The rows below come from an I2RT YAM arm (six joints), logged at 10 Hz.
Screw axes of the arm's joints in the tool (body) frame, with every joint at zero. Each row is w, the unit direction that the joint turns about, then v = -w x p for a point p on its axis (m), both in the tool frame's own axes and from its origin. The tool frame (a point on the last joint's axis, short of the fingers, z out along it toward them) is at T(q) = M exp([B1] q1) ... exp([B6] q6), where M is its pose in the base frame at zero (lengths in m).
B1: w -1 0 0 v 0 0.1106 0
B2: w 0 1 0 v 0.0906 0 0.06
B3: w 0 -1 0 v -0.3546 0 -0.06
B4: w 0 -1 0 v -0.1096 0 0
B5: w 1 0 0 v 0 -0.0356 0
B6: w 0 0 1 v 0 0 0
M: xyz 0.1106 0 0.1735 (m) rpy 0 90 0 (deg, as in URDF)
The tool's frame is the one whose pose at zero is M.
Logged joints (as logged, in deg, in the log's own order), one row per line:
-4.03 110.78 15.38 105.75 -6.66 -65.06
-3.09 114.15 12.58 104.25 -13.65 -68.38
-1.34 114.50 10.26 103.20 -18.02 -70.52
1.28 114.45 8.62 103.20 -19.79 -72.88
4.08 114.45 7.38 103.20 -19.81 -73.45
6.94 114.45 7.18 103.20 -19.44 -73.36
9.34 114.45 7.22 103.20 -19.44 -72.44
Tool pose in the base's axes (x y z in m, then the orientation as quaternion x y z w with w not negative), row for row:
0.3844 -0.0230 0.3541 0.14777 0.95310 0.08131 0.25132
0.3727 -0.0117 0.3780 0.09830 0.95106 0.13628 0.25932
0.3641 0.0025 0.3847 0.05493 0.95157 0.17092 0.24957
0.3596 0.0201 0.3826 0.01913 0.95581 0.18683 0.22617
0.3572 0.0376 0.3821 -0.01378 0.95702 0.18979 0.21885
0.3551 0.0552 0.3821 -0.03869 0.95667 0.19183 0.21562
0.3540 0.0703 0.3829 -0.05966 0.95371 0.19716 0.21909
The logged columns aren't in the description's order. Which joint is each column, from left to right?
Columns, left to right: q1, q3, q6, q2, q5, q4.
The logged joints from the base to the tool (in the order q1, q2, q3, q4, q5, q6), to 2 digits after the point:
-4.03 105.75 110.78 -65.06 -6.66 15.38
-3.09 104.25 114.15 -68.38 -13.65 12.58
-1.34 103.20 114.50 -70.52 -18.02 10.26
1.28 103.20 114.45 -72.88 -19.79 8.62
4.08 103.20 114.45 -73.45 -19.81 7.38
6.94 103.20 114.45 -73.36 -19.44 7.18
9.34 103.20 114.45 -72.44 -19.44 7.22

